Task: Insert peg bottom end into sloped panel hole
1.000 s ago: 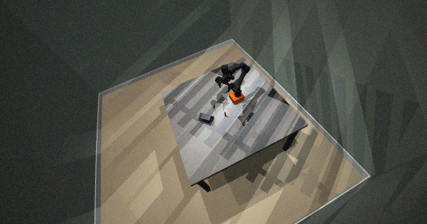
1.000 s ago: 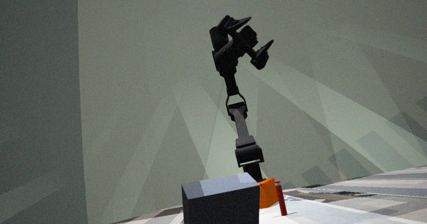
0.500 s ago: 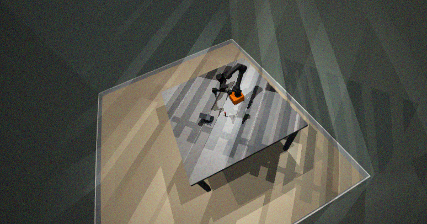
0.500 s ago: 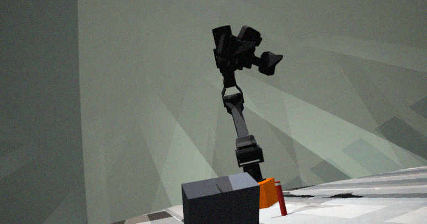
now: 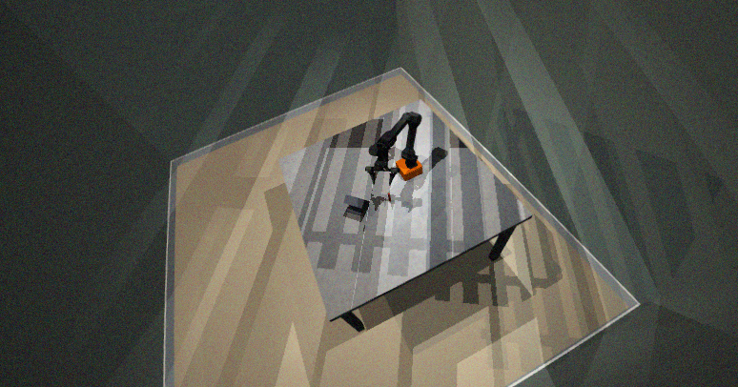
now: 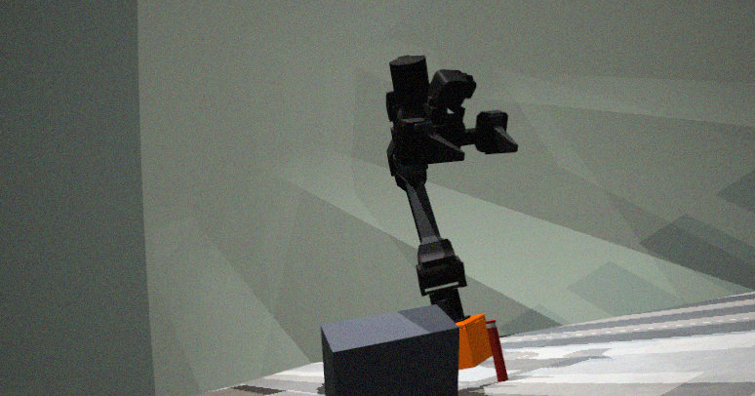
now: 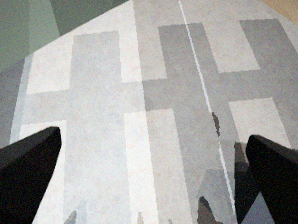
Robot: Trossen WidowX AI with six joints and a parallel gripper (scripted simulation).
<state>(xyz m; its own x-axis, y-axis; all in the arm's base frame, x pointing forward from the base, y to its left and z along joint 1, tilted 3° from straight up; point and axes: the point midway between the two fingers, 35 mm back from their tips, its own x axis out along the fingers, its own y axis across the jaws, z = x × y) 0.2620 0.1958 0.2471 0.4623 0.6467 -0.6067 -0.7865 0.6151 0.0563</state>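
My gripper tip is 24 cm above the round red peg, 7 cm to the left of it and 5 cm past it. From my gripper tip the other things lie so: grey panel block 24 cm below, 15 cm ahead, 12 cm to the right.
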